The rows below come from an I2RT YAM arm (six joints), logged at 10 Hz.
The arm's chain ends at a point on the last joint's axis. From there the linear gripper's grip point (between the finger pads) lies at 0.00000 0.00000 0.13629 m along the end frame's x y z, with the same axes.
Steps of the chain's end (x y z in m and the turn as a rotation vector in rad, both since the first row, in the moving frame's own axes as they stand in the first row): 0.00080, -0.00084, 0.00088, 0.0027, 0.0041, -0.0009; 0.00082, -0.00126, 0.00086, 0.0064, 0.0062, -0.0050; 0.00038, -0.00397, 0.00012, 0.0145, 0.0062, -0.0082; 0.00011, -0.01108, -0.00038, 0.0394, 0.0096, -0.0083; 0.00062, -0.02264, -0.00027, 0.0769, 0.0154, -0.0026; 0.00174, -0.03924, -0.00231, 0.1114, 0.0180, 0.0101; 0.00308, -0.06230, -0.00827, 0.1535, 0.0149, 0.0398; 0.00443, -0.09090, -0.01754, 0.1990, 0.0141, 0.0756
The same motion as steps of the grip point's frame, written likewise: 0.00136, -0.00121, 0.00088, 0.0027, 0.0041, -0.0009; 0.00166, -0.00213, 0.00085, 0.0064, 0.0062, -0.0050; 0.00122, -0.00595, 0.00010, 0.0145, 0.0062, -0.0082; 0.00140, -0.01645, -0.00049, 0.0394, 0.0096, -0.0083; 0.00270, -0.03311, -0.00069, 0.0769, 0.0154, -0.0026; 0.00426, -0.05438, -0.00318, 0.1114, 0.0180, 0.0101; 0.00552, -0.08309, -0.00989, 0.1535, 0.0149, 0.0398; 0.00736, -0.11774, -0.02024, 0.1990, 0.0141, 0.0756
